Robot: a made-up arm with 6 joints.
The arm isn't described. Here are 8 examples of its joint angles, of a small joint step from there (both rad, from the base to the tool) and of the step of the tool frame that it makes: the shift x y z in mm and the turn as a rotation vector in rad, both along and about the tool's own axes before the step.
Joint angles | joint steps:
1: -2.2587 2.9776 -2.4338 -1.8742 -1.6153 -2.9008 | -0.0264 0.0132 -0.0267 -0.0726 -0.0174 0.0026
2: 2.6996 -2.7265 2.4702 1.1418 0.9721 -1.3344 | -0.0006 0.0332 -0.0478 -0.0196 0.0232 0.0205
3: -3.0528 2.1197 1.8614 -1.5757 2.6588 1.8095 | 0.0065 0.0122 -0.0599 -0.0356 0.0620 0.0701
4: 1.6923 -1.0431 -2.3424 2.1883 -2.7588 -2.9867 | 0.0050 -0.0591 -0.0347 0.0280 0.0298 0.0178
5: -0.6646 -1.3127 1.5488 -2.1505 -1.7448 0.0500 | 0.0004 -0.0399 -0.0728 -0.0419 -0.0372 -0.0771
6: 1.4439 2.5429 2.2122 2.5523 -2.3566 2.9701 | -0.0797 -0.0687 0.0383 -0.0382 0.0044 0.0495
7: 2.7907 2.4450 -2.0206 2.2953 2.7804 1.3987 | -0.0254 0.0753 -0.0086 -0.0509 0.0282 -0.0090
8: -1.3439 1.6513 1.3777 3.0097 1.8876 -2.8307 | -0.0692 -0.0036 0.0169 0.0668 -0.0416 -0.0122
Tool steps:
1: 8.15 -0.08 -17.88 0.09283 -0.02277 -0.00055
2: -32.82 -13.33 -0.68 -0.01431 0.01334 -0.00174
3: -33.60 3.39 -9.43 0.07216 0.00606 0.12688
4: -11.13 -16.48 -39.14 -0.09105 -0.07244 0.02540
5: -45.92 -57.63 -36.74 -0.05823 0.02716 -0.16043
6: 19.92 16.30 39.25 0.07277 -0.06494 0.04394
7: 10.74 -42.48 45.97 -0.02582 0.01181 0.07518
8: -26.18 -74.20 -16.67 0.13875 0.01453 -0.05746
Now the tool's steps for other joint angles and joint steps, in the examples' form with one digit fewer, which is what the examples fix.
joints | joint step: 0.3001 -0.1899 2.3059 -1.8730 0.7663 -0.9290 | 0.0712 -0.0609 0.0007 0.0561 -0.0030 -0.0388
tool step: 16.9 -6.4 -49.3 0.0606 0.0050 0.0281
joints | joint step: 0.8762 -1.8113 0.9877 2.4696 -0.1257 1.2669 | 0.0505 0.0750 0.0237 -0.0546 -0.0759 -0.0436
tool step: -59.2 127.8 63.4 -0.1544 -0.0870 -0.0676
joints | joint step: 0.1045 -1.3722 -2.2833 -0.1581 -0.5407 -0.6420 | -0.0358 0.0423 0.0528 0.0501 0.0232 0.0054
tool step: 12.0 35.9 -46.0 -0.0358 0.1224 0.0745
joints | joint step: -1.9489 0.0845 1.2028 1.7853 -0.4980 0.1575 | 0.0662 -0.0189 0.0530 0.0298 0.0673 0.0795
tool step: 38.1 -41.2 -39.4 0.0865 0.1069 0.1002
